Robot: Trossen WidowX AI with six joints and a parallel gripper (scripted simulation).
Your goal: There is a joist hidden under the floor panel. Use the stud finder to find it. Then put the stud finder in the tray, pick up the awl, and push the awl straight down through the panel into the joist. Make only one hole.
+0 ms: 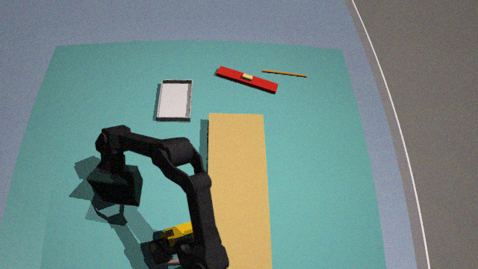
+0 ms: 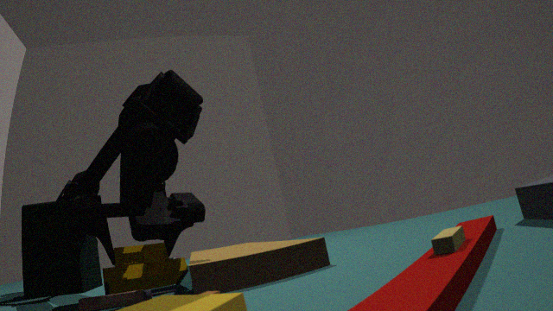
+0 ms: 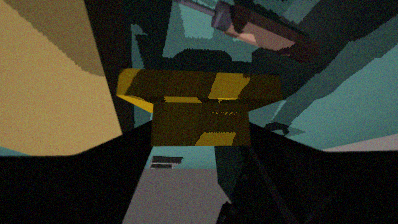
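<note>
The awl is 7 cm to the right of my gripper tip, 4 cm below it and 1 cm ahead of it. The rest, counted from my gripper tip: stud finder (2 cm behind); square indicator (3 cm behind, 2 cm above); tray (48 cm to the left, 11 cm behind, 4 cm below).
</note>
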